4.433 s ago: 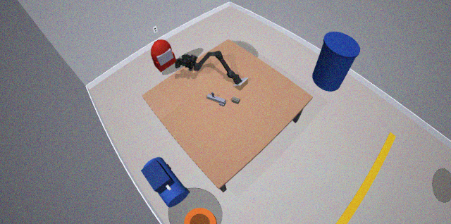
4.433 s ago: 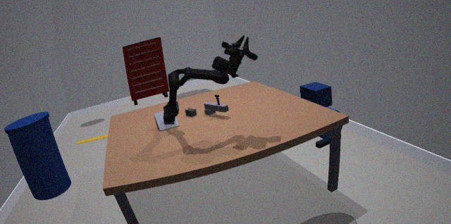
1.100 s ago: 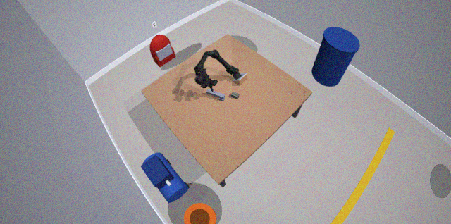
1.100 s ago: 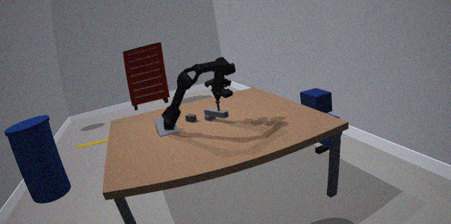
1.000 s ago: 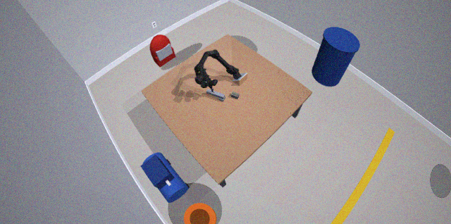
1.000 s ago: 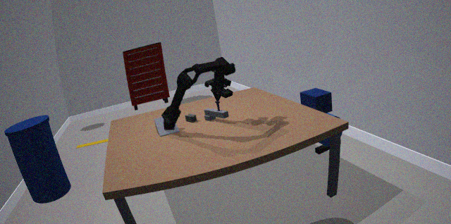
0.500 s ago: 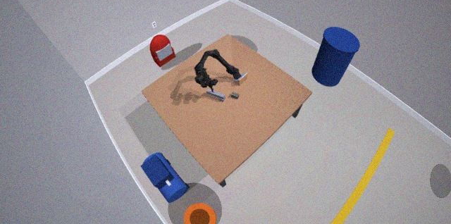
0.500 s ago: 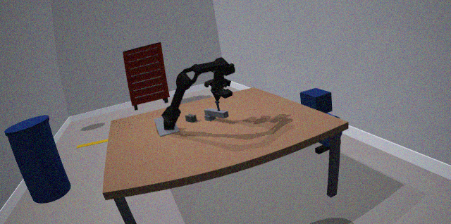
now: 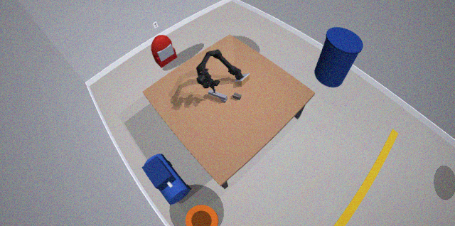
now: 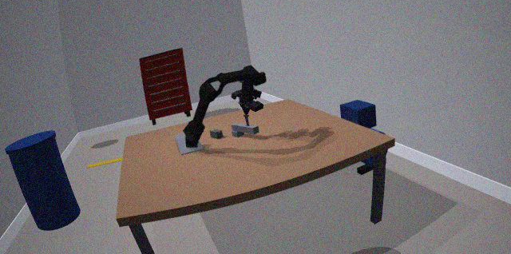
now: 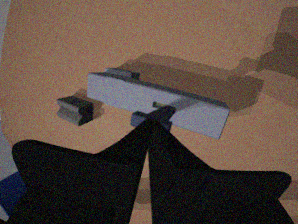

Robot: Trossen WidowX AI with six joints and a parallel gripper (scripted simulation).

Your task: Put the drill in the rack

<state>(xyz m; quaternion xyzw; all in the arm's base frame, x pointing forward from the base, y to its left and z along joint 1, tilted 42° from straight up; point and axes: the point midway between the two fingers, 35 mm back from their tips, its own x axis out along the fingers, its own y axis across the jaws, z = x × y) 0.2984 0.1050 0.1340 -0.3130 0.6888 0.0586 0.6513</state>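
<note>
My gripper tip is now 30 mm above the key. From my gripper tip the other things lie so: light-grey block: 90 mm below, 30 mm to the left, 20 mm behind; then dark-grey block: 160 mm behind, 140 mm to the left, 110 mm below.
</note>
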